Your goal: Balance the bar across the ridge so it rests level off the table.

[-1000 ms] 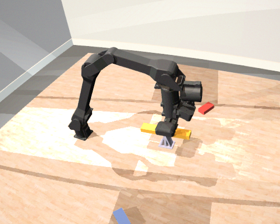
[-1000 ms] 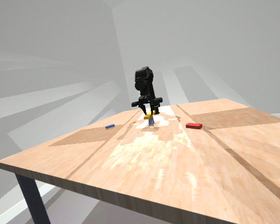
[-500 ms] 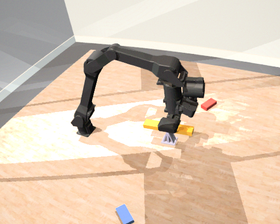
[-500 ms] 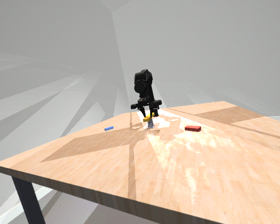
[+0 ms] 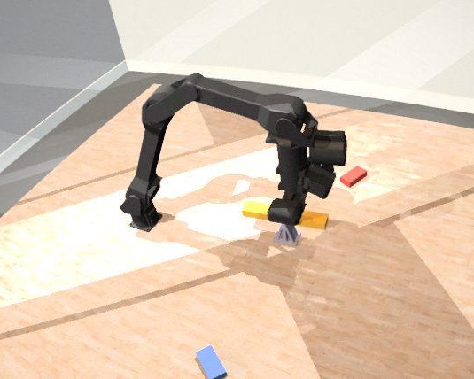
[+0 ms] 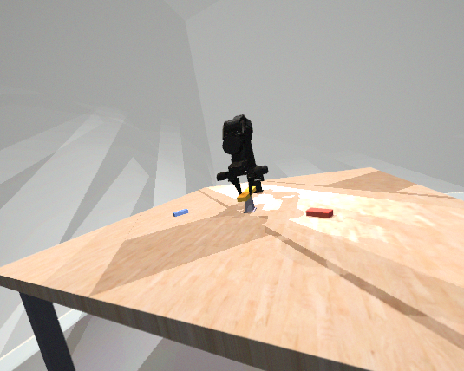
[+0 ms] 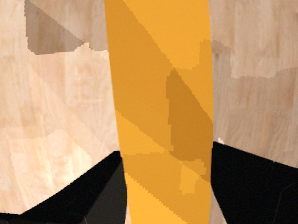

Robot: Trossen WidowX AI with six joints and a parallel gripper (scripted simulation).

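Right now my gripper tip is 30 mm past the bar. Also, from my gripper tip: light blue block (30 mm behind, 350 mm to the right, 60 mm below); then red block (50 mm ahead, 240 mm to the left, 60 mm below).
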